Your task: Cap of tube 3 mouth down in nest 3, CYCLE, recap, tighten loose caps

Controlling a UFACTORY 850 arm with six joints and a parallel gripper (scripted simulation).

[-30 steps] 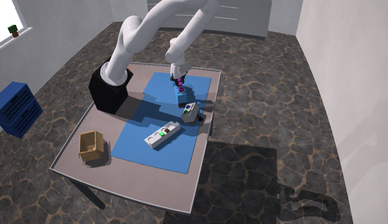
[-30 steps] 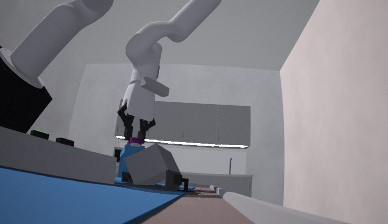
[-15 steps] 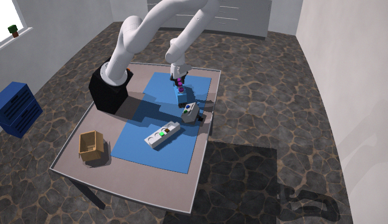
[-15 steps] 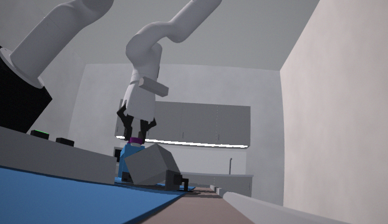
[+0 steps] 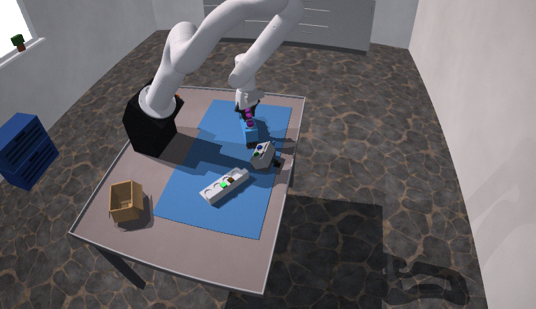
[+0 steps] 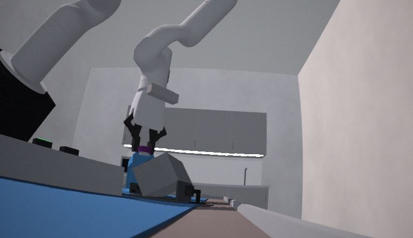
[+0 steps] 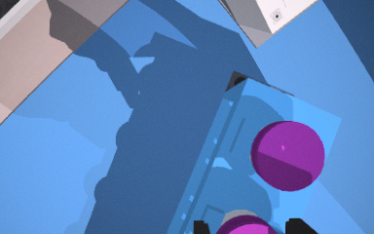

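Now: the magenta cap 1 cm below my hand. Also, from my hand: grey key housing 11 cm ahead, 17 cm to the right, 8 cm below; blue key 9 cm ahead, 14 cm to the right, 6 cm below; green key 9 cm ahead, 19 cm to the right, 6 cm below.
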